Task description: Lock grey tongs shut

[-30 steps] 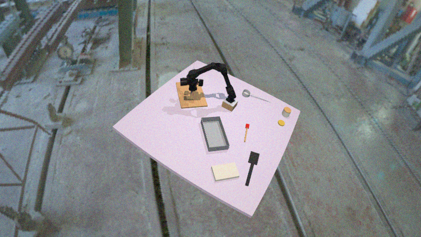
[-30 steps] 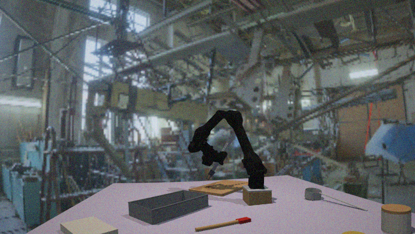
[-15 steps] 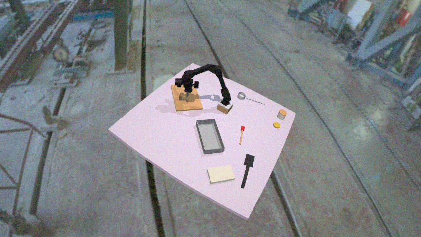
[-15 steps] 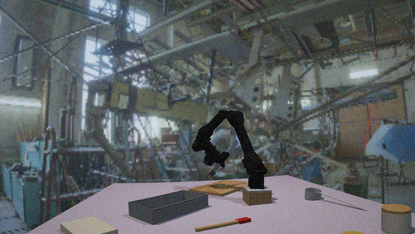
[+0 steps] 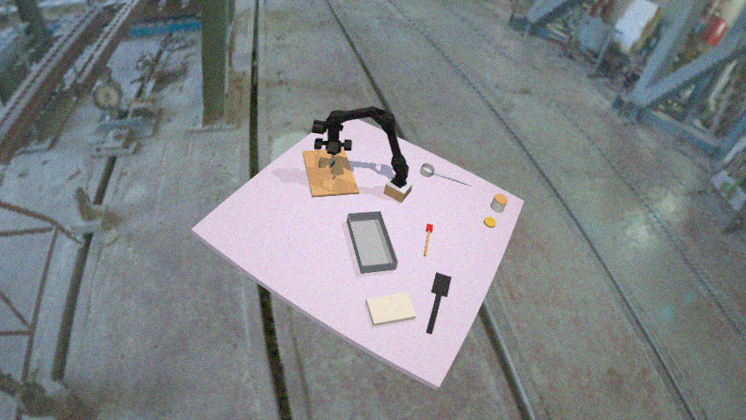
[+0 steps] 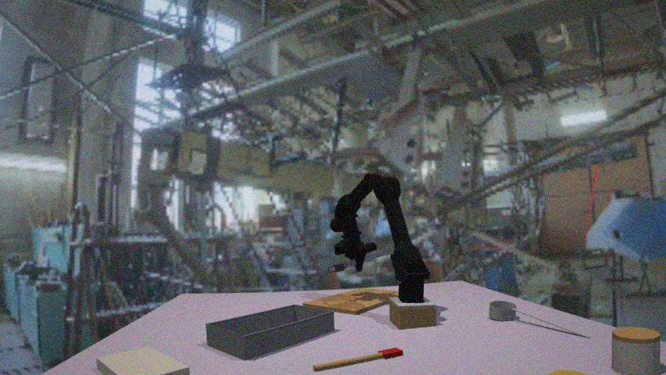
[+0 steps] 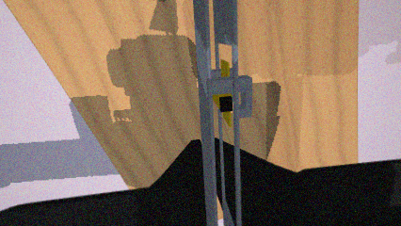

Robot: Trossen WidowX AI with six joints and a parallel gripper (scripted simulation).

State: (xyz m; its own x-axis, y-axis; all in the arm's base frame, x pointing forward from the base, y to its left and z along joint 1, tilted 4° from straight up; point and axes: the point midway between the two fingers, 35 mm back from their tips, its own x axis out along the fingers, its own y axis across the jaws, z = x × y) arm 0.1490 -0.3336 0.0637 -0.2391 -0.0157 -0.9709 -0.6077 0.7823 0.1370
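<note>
The yellow piece is 40 mm ahead of my gripper tip, 20 mm to the left of it and 30 mm above it. Round my gripper tip: red-tipped spatula 620 mm to the left, 110 mm below; then wooden board 10 mm ahead, 10 mm to the right, 110 mm below; then grey roasting tin 240 mm ahead, 460 mm to the left, 90 mm below.
</note>
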